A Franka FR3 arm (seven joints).
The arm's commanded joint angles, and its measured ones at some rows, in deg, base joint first. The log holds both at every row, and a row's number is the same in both.
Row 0, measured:
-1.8 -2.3 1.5 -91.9 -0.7 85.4 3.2
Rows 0 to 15, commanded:
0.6 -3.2 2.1 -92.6 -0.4 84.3 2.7
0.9 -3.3 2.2 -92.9 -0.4 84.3 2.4
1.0 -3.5 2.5 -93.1 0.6 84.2 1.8
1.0 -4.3 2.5 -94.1 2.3 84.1 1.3
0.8 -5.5 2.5 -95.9 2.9 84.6 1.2
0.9 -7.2 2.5 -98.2 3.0 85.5 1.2
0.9 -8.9 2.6 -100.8 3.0 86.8 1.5
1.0 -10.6 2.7 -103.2 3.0 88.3 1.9
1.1 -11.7 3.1 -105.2 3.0 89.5 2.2
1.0 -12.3 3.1 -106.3 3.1 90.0 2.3
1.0 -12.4 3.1 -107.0 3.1 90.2 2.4
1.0 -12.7 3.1 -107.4 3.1 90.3 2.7
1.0 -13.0 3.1 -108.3 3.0 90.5 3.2
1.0 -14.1 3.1 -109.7 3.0 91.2 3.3
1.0 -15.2 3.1 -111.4 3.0 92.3 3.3
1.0 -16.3 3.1 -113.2 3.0 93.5 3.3
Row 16, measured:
1.1 -11.5 2.9 -106.3 2.0 89.2 2.6
